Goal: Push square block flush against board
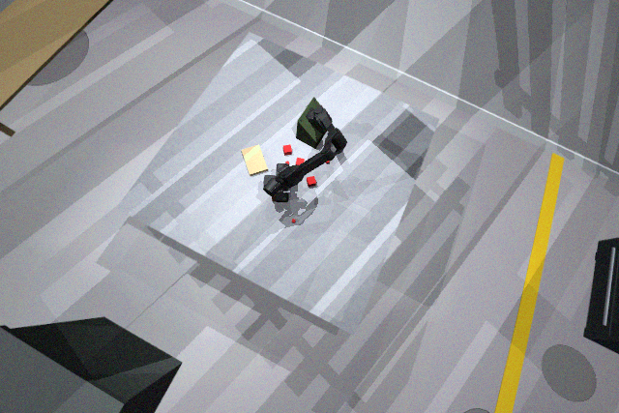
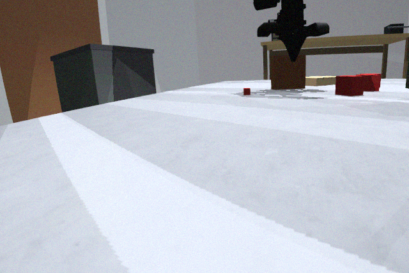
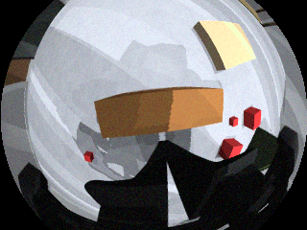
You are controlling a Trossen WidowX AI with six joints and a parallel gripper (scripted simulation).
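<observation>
Now: the orange square block 30 mm to the right of my gripper tip, 30 mm below it and 20 mm ahead of it. Round my gripper tip: board 220 mm to the right, 70 mm behind, 60 mm below.
</observation>
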